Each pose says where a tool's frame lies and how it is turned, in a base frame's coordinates. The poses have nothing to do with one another.
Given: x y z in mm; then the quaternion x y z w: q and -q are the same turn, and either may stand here.
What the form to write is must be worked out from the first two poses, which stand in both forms.
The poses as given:
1: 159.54 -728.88 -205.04 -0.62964 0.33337 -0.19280 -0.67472
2: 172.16 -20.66 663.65 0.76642 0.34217 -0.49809 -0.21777
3: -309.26 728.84 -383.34 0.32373 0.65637 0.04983 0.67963
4: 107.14 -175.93 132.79 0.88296 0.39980 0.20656 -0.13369
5: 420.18 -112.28 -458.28 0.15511 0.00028 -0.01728 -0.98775
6: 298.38 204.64 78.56 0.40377 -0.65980 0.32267 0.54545
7: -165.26 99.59 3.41 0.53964 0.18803 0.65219 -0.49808
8: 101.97 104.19 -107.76 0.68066 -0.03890 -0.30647 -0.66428
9: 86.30 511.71 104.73 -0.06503 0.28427 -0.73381 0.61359
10: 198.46 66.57 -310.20 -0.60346 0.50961 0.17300 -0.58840
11: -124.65 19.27 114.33 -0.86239 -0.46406 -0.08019 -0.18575
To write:
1: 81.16 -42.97 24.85 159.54 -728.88 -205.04
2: -121.59 -54.29 79.02 172.16 -20.66 663.65
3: 41.65 84.44 6.41 -309.26 728.84 -383.34
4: -146.68 -66.42 -34.31 107.14 -175.93 132.79
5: -17.85 -0.03 1.99 420.18 -112.28 -458.28
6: 54.87 -89.66 43.85 298.38 204.64 78.56
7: -74.84 -26.08 -90.45 -165.26 99.59 3.41
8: -88.10 5.03 39.67 101.97 104.19 -107.76
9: -8.59 37.55 -96.93 86.30 511.71 104.73
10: 80.54 -68.01 -23.09 198.46 66.57 -310.20
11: 139.19 74.90 12.94 -124.65 19.27 114.33
